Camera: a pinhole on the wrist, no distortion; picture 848 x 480 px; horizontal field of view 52.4 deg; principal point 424.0 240.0 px. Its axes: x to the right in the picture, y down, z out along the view. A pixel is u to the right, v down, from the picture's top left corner.
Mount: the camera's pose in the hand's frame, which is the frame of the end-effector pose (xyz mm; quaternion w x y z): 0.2 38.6 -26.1 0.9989 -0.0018 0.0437 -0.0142
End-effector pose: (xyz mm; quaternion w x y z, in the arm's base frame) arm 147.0 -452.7 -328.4 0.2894 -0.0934 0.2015 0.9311
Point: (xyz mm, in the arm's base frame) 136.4 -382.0 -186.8
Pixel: 366.7 48.5
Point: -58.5 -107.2 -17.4
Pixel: 797.2 107.2
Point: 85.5 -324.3 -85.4
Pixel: 473.5 178.7
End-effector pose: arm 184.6 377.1 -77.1 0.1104 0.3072 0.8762 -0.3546
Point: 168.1 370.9 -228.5
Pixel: 770.1 433.9
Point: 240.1 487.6 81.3
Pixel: behind the camera
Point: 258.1 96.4 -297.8
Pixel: 123.7 163.2
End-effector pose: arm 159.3 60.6 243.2 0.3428 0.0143 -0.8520 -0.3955
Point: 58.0 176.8 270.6
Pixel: 668.3 438.2
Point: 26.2 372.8 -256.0
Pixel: outside the picture
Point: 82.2 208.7 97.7
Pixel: 96.5 20.2
